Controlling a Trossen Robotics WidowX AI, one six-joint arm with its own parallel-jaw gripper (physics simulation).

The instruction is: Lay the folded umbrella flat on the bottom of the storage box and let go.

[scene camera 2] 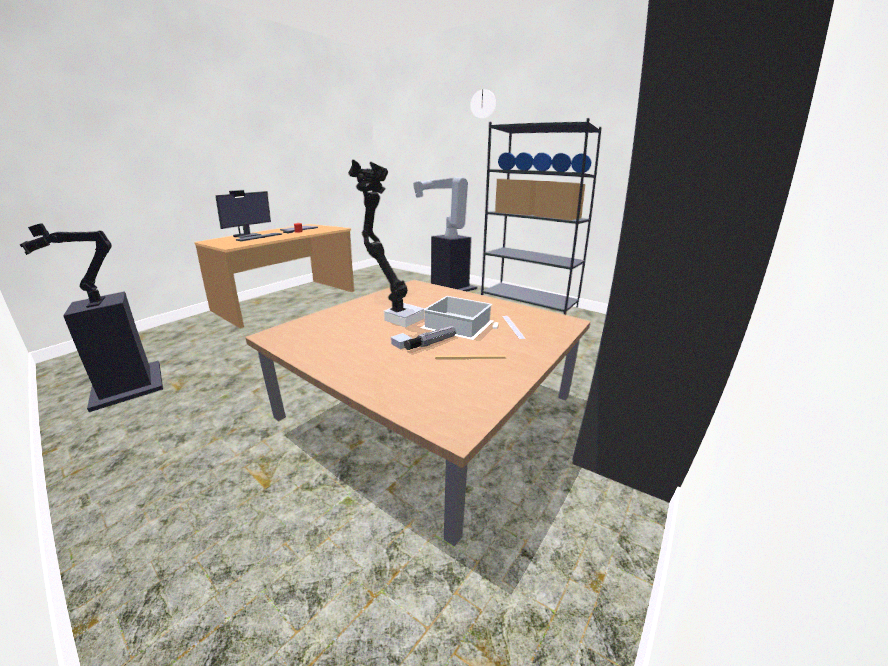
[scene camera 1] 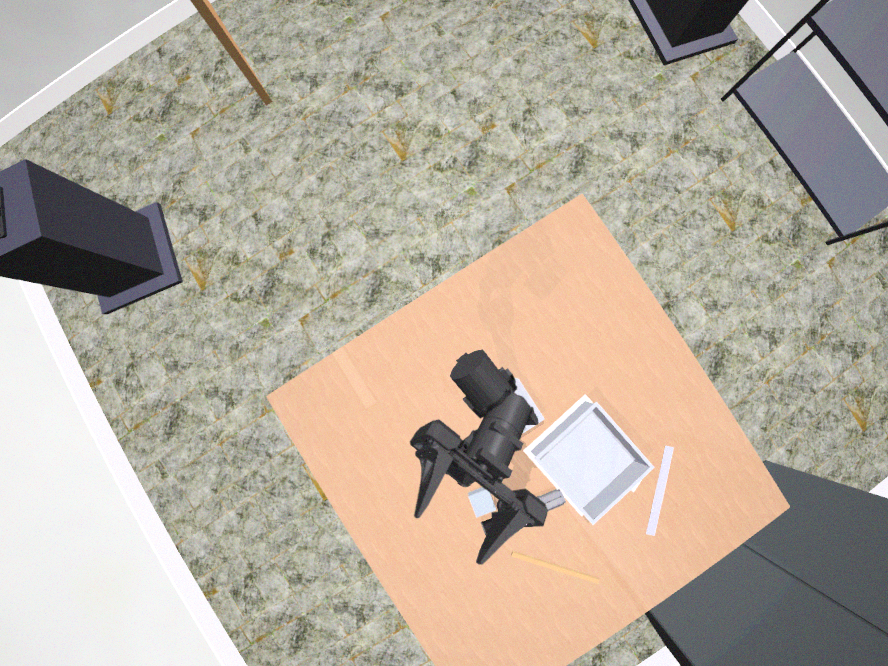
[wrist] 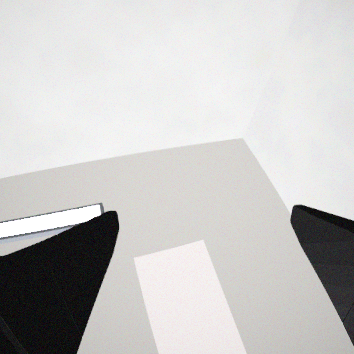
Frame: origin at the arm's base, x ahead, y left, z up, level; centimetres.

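Where they show: gripper, between the fingertips: (scene camera 2: pixel 361 161) (scene camera 1: pixel 448 541) (wrist: pixel 206 217); arm's base, origin of its link: (scene camera 2: pixel 397 309).
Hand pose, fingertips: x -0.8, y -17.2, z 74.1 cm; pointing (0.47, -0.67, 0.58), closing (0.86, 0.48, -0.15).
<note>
Each offset is from my fingertips to the top centre of the thing.
The folded umbrella {dx +35.0, dy +11.6, dz -73.8 cm} (scene camera 1: pixel 552 499) (scene camera 2: pixel 437 336), grey with a black handle end, lies on the table in front of the storage box in scene camera 2. In scene camera 1 the arm hides much of it. The grey open-topped storage box {dx +26.3, dy +37.2, dz -70.0 cm} (scene camera 1: pixel 621 496) (scene camera 2: pixel 447 321) stands upright on the table, its inner bottom bare in scene camera 1. My gripper (scene camera 1: pixel 448 539) (scene camera 2: pixel 367 170) (wrist: pixel 206 217) is open and empty, raised high above the table, well apart from umbrella and box. The wrist view shows its two black fingers wide apart against walls and ceiling; neither umbrella nor box shows there.
A small pale blue block {dx +27.3, dy +0.4, dz -76.1 cm} (scene camera 1: pixel 481 502) (scene camera 2: pixel 400 340) lies by the umbrella's handle end. A thin yellow stick {dx +56.9, dy +14.9, dz -78.5 cm} (scene camera 1: pixel 555 567) (scene camera 2: pixel 469 357) lies nearer the front. A white strip {dx +47.0, dy +56.9, dz -79.5 cm} (scene camera 1: pixel 659 491) (scene camera 2: pixel 513 326) lies beyond the box. My arm's white base (scene camera 2: pixel 403 315) stands left of the box.
</note>
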